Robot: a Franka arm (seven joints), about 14 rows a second.
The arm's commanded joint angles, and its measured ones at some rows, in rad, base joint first. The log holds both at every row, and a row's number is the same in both.
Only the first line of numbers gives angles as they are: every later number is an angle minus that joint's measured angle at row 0.
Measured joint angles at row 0: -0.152, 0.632, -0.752, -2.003, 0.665, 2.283, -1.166
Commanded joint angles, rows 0 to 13: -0.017, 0.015, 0.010, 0.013, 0.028, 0.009, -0.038; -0.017, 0.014, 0.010, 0.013, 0.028, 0.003, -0.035; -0.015, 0.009, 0.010, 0.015, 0.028, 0.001, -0.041; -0.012, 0.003, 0.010, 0.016, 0.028, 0.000, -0.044; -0.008, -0.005, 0.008, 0.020, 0.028, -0.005, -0.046; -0.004, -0.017, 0.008, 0.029, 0.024, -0.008, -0.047; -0.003, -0.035, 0.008, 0.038, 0.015, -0.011, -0.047; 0.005, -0.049, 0.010, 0.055, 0.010, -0.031, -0.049; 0.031, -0.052, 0.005, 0.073, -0.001, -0.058, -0.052; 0.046, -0.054, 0.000, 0.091, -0.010, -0.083, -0.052; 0.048, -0.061, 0.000, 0.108, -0.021, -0.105, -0.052; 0.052, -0.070, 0.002, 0.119, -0.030, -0.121, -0.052; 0.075, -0.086, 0.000, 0.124, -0.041, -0.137, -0.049; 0.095, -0.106, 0.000, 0.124, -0.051, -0.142, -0.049
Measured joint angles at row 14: 0.068, -0.056, 0.005, 0.126, -0.021, -0.111, -0.038
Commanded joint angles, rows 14 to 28: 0.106, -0.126, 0.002, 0.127, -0.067, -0.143, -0.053; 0.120, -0.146, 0.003, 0.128, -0.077, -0.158, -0.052; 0.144, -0.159, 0.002, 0.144, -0.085, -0.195, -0.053; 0.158, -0.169, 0.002, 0.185, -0.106, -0.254, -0.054; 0.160, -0.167, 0.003, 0.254, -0.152, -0.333, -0.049; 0.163, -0.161, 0.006, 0.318, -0.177, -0.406, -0.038; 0.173, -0.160, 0.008, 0.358, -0.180, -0.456, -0.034; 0.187, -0.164, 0.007, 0.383, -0.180, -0.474, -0.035; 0.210, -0.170, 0.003, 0.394, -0.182, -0.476, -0.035; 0.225, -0.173, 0.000, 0.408, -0.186, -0.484, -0.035; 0.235, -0.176, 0.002, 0.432, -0.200, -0.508, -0.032; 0.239, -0.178, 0.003, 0.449, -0.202, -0.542, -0.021; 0.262, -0.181, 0.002, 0.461, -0.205, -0.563, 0.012; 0.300, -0.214, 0.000, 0.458, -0.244, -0.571, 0.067; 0.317, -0.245, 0.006, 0.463, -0.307, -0.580, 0.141
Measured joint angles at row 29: 0.270, -0.177, 0.007, 0.457, -0.220, -0.543, 0.031
